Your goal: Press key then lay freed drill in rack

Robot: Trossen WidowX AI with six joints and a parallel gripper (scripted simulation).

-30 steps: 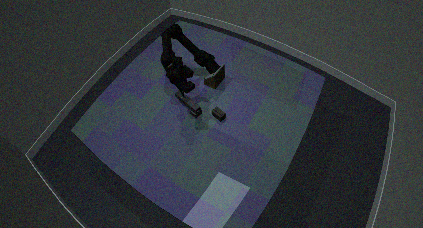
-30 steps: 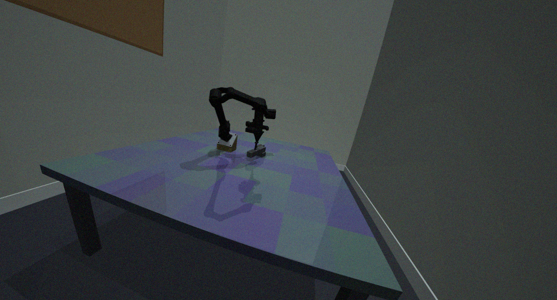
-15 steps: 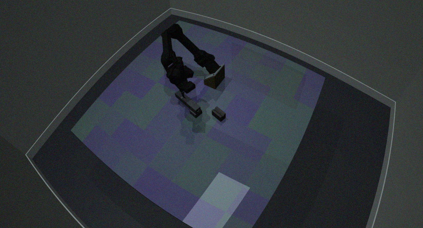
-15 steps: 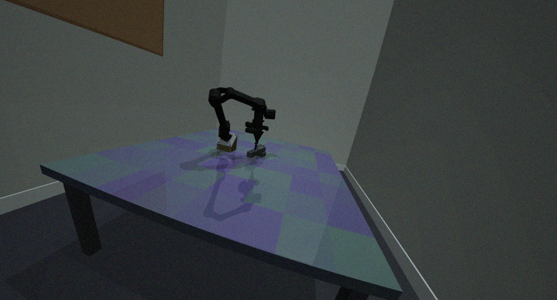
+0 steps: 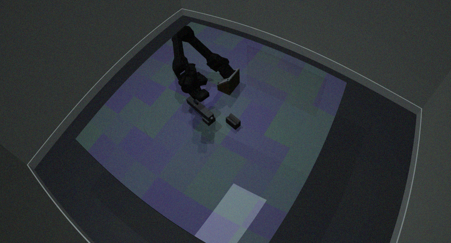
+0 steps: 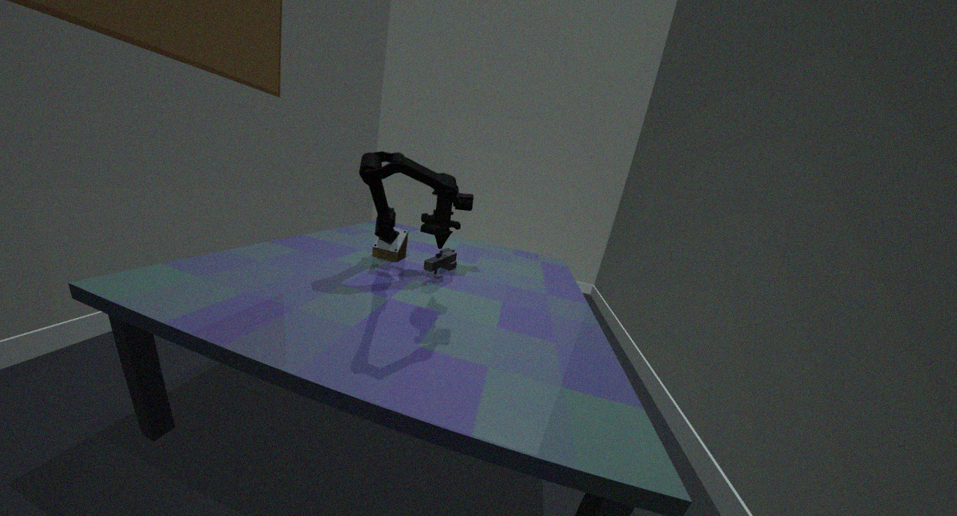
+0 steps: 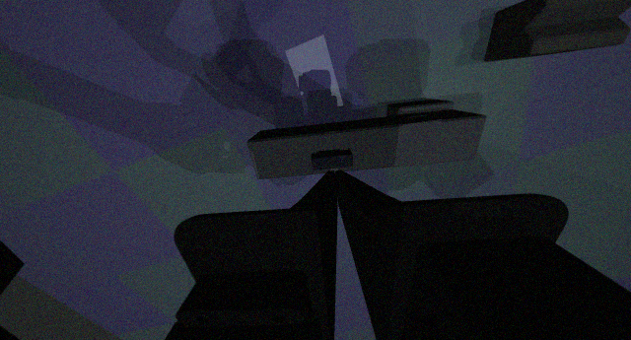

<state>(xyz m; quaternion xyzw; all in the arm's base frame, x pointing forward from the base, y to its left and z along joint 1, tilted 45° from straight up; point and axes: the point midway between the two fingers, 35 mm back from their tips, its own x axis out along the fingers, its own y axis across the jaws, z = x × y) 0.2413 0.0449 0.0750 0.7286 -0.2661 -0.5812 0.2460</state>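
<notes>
My gripper tip is now 5 cm above the dark key. Round my gripper tip: drill: 6 cm to the left, 5 cm below; grey holder block: 6 cm below, 3 cm to the left.
</notes>
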